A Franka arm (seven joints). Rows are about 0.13 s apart.
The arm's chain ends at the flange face. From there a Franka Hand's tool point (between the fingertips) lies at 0.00 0.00 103.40 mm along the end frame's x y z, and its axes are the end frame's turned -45 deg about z.
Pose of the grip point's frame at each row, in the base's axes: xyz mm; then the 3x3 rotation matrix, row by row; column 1 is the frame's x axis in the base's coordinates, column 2 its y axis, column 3 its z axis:
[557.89 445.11 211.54], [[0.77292 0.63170 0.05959], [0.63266 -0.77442 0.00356], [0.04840 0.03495 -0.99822]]
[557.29 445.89 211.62], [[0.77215 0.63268 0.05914], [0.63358 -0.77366 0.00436], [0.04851 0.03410 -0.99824]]
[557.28 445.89 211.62], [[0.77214 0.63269 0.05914], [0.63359 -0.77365 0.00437], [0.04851 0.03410 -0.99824]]
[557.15 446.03 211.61], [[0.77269 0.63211 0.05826], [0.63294 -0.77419 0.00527], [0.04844 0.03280 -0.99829]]
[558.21 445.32 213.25], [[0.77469 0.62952 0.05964], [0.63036 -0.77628 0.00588], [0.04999 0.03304 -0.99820]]
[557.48 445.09 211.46], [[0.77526 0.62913 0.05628], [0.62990 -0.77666 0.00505], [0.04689 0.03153 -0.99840]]
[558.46 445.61 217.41], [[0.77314 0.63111 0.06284], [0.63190 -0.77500 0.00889], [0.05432 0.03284 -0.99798]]
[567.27 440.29 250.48], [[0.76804 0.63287 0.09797], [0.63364 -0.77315 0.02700], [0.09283 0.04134 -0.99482]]
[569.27 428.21 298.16], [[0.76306 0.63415 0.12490], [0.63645 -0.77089 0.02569], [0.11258 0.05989 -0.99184]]
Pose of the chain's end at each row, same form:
[551.73 444.74 314.76], [[0.99322 -0.09986 0.05959], [-0.10024 -0.99496 0.00356], [0.05894 -0.00951 -0.99822]]
[551.17 445.44 314.84], [[0.99336 -0.09862 0.05914], [-0.09905 -0.99507 0.00436], [0.05841 -0.01019 -0.99824]]
[551.16 445.44 314.84], [[0.99336 -0.09861 0.05914], [-0.09904 -0.99507 0.00437], [0.05841 -0.01019 -0.99824]]
[551.13 445.49 314.83], [[0.99334 -0.09941 0.05826], [-0.09988 -0.99499 0.00527], [0.05745 -0.01106 -0.99829]]
[552.04 444.71 316.46], [[0.99293 -0.10265 0.05964], [-0.10318 -0.99464 0.00588], [0.05871 -0.01199 -0.99820]]
[551.66 444.57 314.69], [[0.99305 -0.10333 0.05628], [-0.10377 -0.99459 0.00505], [0.05545 -0.01086 -0.99840]]
[551.96 444.69 320.60], [[0.99295 -0.10043 0.06284], [-0.10119 -0.99483 0.00889], [0.06163 -0.01519 -0.99798]]
[557.14 437.50 353.34], [[0.99059 -0.09558 0.09797], [-0.09865 -0.99475 0.02700], [0.09487 -0.03641 -0.99482]]
[556.36 425.55 400.72], [[0.98798 -0.09115 0.12490], [-0.09506 -0.99514 0.02569], [0.12195 -0.03726 -0.99184]]

